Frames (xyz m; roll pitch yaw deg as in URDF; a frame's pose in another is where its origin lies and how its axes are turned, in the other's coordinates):
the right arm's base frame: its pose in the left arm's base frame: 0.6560 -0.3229 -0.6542 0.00 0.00 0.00
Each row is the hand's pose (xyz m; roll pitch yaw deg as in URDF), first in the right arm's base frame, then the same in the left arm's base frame.
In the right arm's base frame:
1: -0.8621 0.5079 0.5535 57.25 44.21 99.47
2: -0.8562 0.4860 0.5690 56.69 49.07 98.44
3: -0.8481 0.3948 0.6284 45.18 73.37 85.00
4: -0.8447 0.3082 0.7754 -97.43 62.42 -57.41
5: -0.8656 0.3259 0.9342 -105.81 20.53 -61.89
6: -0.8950 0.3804 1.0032 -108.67 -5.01 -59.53
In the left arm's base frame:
1: -0.2061 0.1850 -0.1007 57.25 44.21 99.47
2: -0.2002 0.1631 -0.0852 56.69 49.07 98.44
3: -0.1921 0.0719 -0.0258 45.18 73.37 85.00
4: -0.1887 -0.0147 0.1212 -97.43 62.42 -57.41
5: -0.2096 0.0030 0.2800 -105.81 20.53 -61.89
6: -0.2390 0.0575 0.3490 -108.67 -5.01 -59.53

